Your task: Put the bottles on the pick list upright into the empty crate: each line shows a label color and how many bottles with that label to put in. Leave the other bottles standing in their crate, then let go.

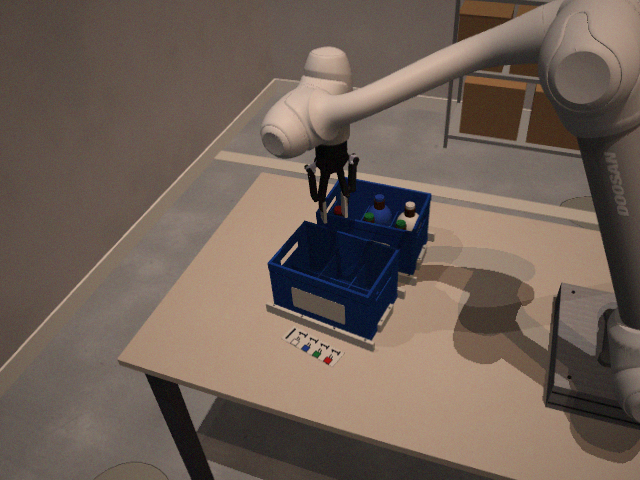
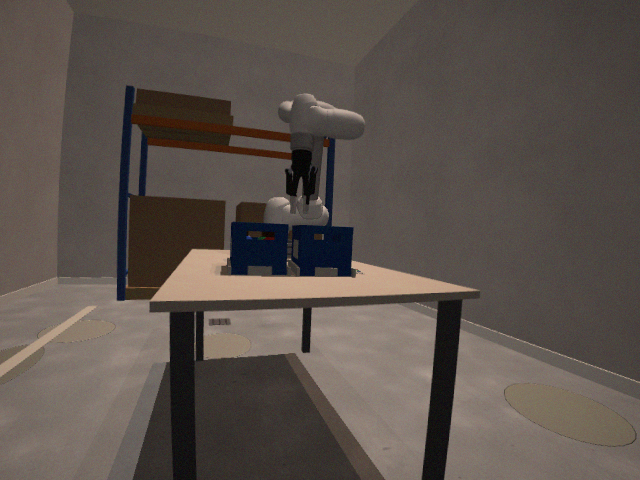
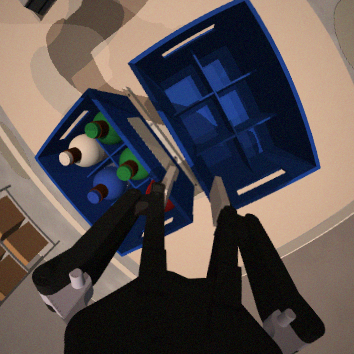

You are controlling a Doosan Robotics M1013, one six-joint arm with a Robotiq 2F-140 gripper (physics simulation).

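Places are measured from the arm's base along level axes (x ahead, y left, z up), in centimetres.
Pixels of known places: gripper, fingertip midpoint: [image 1: 334, 217] [image 2: 299, 213] [image 3: 192, 180].
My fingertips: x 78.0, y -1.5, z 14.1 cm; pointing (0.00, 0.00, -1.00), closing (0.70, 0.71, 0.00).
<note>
Ahead of a thing's pixels: the offset from my fingertips to its top centre. "pt": to the spot under its first point. Level surfaces: height alone.
The pick list @[dx -4.3, dy +24.5, dz -21.6 cm] [image 1: 312, 347] shows white, blue, green and red bottle icons, each with what looks like a 1. The full crate @[dx -5.2, dy -15.0, dz -4.2 cm] [image 1: 392, 194] [image 2: 258, 260] [image 3: 56, 162] holds upright bottles: red @[dx +3.6, dy -10.4, dz -5.5 cm] [image 1: 338, 210] [image 3: 169, 205], blue @[dx -4.9, dy -19.6, dz -5.5 cm] [image 1: 379, 214] [image 3: 110, 182], white @[dx -14.1, dy -19.5, dz -5.5 cm] [image 1: 407, 220] [image 3: 90, 150] and two green, one @[dx -5.3, dy -10.7, dz -5.5 cm] [image 1: 368, 218] [image 3: 135, 162] beside the blue, the other @[dx -14.4, dy -10.9, dz -5.5 cm] [image 1: 401, 224] [image 3: 107, 129] beside the white. The empty crate @[dx -3.9, dy +9.2, dz -4.2 cm] [image 1: 281, 284] [image 2: 330, 258] [image 3: 295, 150] has dividers. My gripper [image 1: 334, 212] [image 2: 299, 208] [image 3: 192, 180] is partly open and empty, above the gap between the crates; its finger partly hides the red bottle.
The crates stand side by side on the table @[dz -21.8 cm] [image 1: 217, 310] [image 2: 310, 289], with pale locating strips @[pt dx -4.3, dy +19.7, dz -19.5 cm] [image 1: 320, 326] at their bases. The robot's base plate [image 1: 584, 335] is at the right. A storage rack [image 2: 124, 206] with brown boxes stands beyond the table.
</note>
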